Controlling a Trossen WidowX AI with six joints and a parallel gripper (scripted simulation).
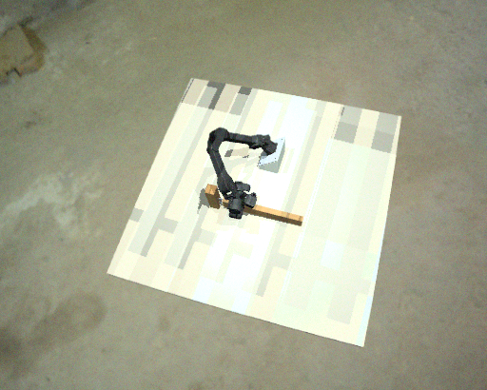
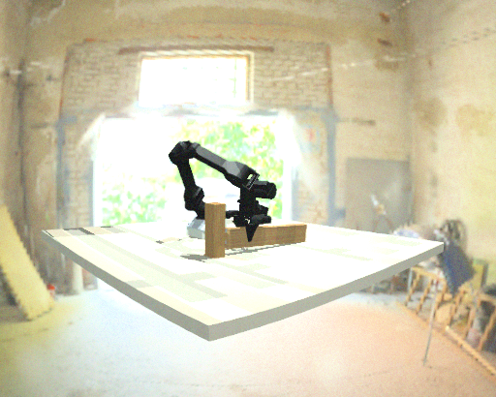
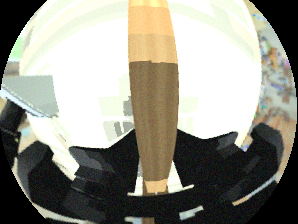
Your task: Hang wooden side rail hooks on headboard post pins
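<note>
The wooden headboard post lies 10 mm behind my gripper tip, 140 mm to the right of it and 40 mm above it.
</note>
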